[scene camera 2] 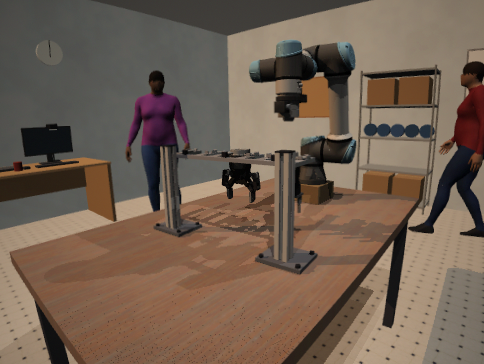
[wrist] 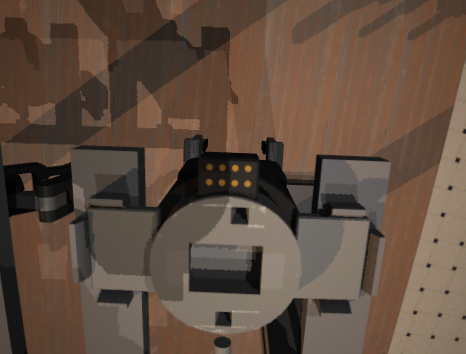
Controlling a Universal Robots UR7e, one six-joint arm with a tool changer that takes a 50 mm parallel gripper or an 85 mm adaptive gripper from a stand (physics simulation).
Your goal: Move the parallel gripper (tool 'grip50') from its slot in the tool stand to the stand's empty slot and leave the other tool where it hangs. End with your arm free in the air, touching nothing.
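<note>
The wrist camera shows a tool stand [wrist: 348, 186] and a parallel gripper [wrist: 226, 251].
</note>
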